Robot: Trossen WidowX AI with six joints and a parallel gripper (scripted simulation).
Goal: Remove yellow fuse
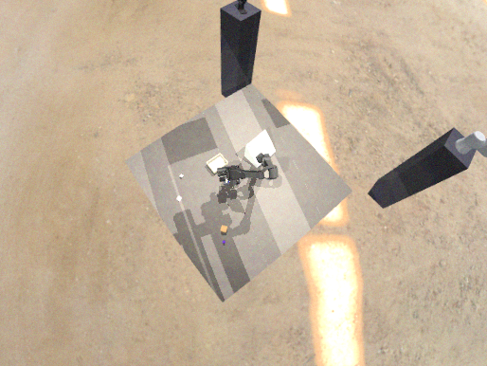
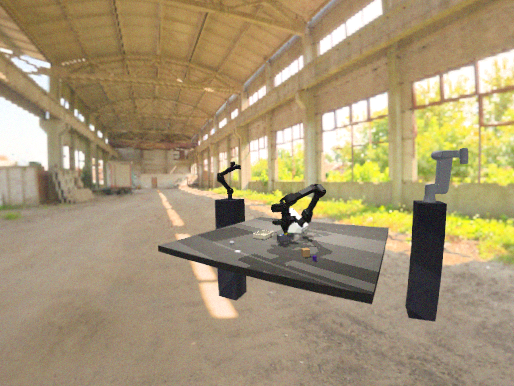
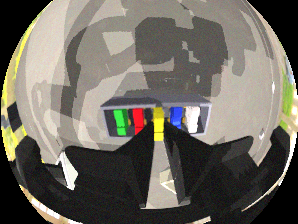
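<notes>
My gripper tip is now 20 mm past the red fuse, 10 mm to the right of it and 20 mm above it. Round my gripper tip: blue fuse: 20 mm ahead, 10 mm to the right, 20 mm below; yellow fuse: 10 mm below; green fuse: 30 mm behind, 20 mm to the left, 20 mm below.
</notes>
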